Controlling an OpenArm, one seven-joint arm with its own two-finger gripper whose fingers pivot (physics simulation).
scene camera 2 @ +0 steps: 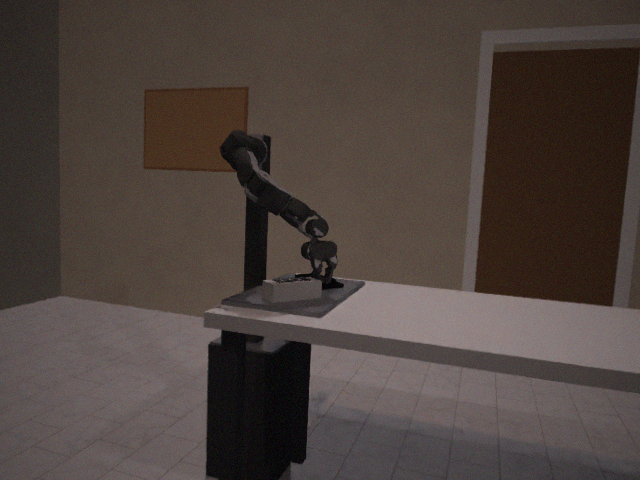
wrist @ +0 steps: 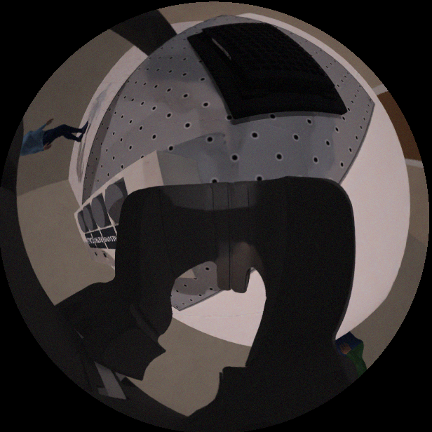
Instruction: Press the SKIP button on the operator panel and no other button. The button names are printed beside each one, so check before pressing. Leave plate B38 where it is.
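The operator panel (scene camera 2: 292, 291) (wrist: 144, 170) is a pale box with round grey buttons and dark printed labels, at the left in the wrist view. The labels are small, steeply angled and partly behind a finger; I cannot read SKIP or tell which button bears it. My gripper (scene camera 2: 326, 280) (wrist: 237, 238) is shut and empty, low beside the panel's end in the scene view. Its fingers hide part of the panel in the wrist view. Contact with a button cannot be made out. A black gridded plate (scene camera 2: 333, 284) (wrist: 280, 75) lies beyond the fingers; no B38 marking is legible.
The panel and black plate are on a grey perforated board (scene camera 2: 330, 303) (wrist: 220, 150) at the end of the white table (scene camera 2: 465, 330) (wrist: 385, 200). In the wrist view, one person (wrist: 35, 141) shows at the left and part of another (wrist: 355, 350) at lower right.
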